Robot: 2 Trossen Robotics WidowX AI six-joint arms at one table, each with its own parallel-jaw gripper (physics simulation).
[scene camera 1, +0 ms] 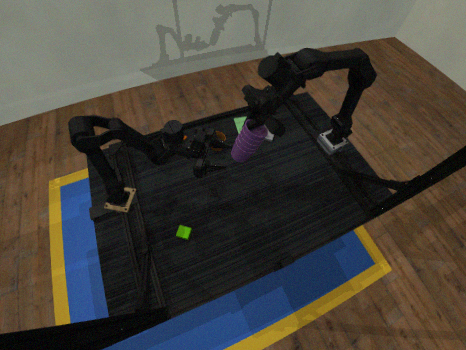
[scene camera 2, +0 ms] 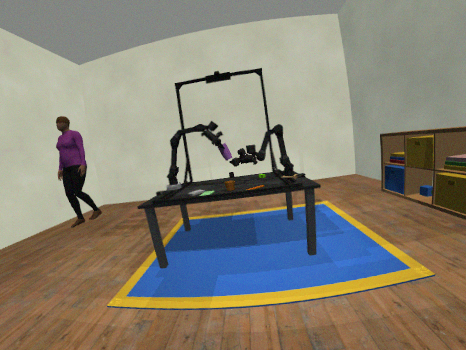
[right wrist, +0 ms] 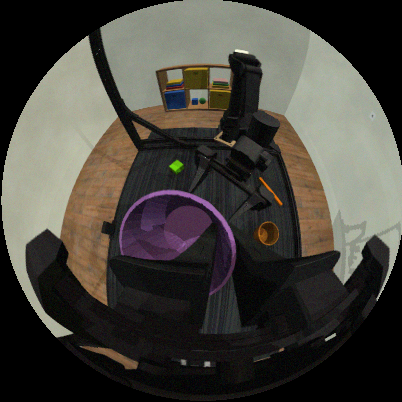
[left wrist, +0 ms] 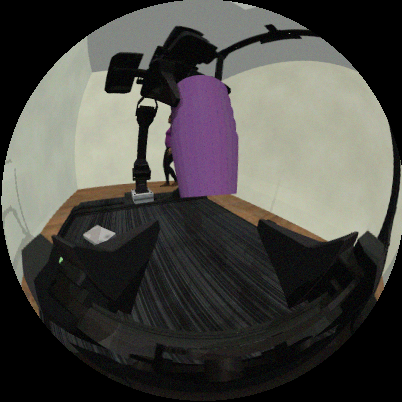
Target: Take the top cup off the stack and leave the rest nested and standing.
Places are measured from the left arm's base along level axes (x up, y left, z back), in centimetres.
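Pixels of known places: left gripper, fingertip midpoint: (scene camera 1: pixel 229 156) (left wrist: pixel 209 224); right gripper, fingertip midpoint: (scene camera 1: pixel 244 129) (scene camera 2: pixel 224 148) (right wrist: pixel 220 227) (left wrist: pixel 181 104); left arm's base, origin of the base link: (scene camera 1: pixel 120 198) (scene camera 2: pixel 289 175) (right wrist: pixel 226 136); right arm's base, origin of the base link: (scene camera 1: pixel 334 138) (scene camera 2: pixel 173 184) (right wrist: pixel 194 361) (left wrist: pixel 141 190).
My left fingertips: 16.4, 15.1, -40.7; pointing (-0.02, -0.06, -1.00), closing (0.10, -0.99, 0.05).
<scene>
Ahead of a thing's pixels: the offset from my left fingertips to its top centre, as dx, dy, dz.
A stack of nested purple cups (scene camera 1: pixel 249 142) (scene camera 2: pixel 227 151) (left wrist: pixel 207 140) hangs tilted above the table, its closed end lower. In the right wrist view the open mouth of the cups {+15.1, +1.2, -6.4} (right wrist: pixel 187 222) faces the camera. My right gripper (right wrist: pixel 220 227) (scene camera 1: pixel 257 120) is shut on the stack's rim at the upper end, one finger inside the mouth. My left gripper (left wrist: pixel 209 224) (right wrist: pixel 207 208) (scene camera 1: pixel 227 156) (scene camera 2: pixel 234 162) is open and empty, close to the lower end of the stack and apart from it. How many cups the right fingers pinch is hidden.
A green block {-16.5, -23.8, +12.7} (scene camera 1: pixel 183 232) (scene camera 2: pixel 262 175) (right wrist: pixel 176 166) lies on the table. An orange cup {-13.3, +18.0, +8.0} (right wrist: pixel 267 233) (scene camera 2: pixel 229 185) and an orange stick {-18.3, +14.3, +26.0} (right wrist: pixel 270 191) (scene camera 2: pixel 255 188) are near the left gripper's side. A light green sheet {-18.3, +32.1, -2.9} (scene camera 1: pixel 240 124) and a white item {-17.8, +31.0, -15.1} (left wrist: pixel 99 234) lie below the right arm.
</scene>
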